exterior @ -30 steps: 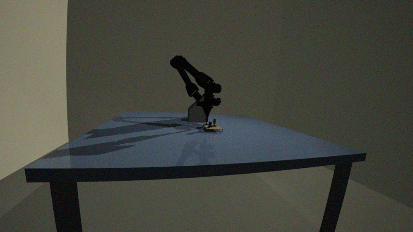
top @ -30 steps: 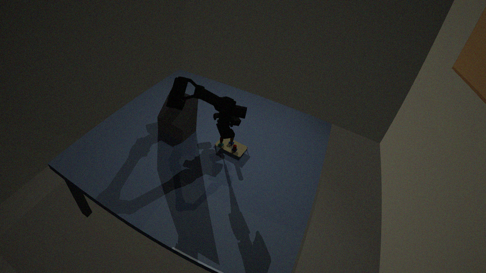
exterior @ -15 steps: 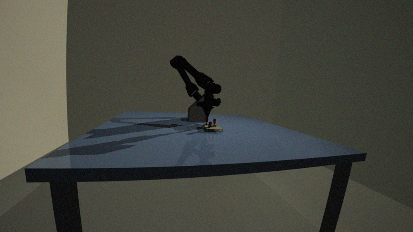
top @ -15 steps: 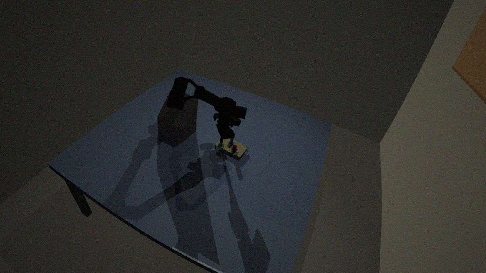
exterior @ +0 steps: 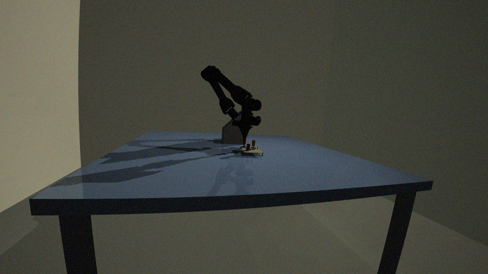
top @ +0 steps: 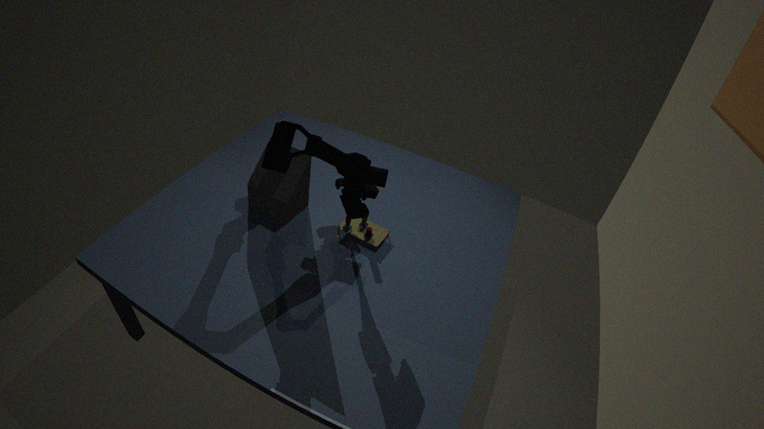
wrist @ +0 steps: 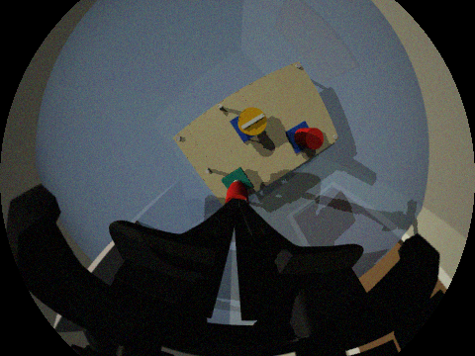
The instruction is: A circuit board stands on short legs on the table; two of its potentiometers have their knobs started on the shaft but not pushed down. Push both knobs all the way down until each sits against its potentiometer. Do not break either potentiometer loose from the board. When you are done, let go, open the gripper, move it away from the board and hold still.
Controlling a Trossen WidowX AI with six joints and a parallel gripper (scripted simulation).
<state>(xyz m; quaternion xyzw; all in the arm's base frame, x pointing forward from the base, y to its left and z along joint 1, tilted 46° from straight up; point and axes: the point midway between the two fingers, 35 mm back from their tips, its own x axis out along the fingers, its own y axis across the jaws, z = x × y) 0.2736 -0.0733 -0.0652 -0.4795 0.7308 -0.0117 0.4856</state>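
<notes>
Now: gripper tip 10 mm above the red knob. The rest, counted from my gripper tip: yellow knob: 40 mm to the left, 40 mm ahead, 10 mm below.
</notes>
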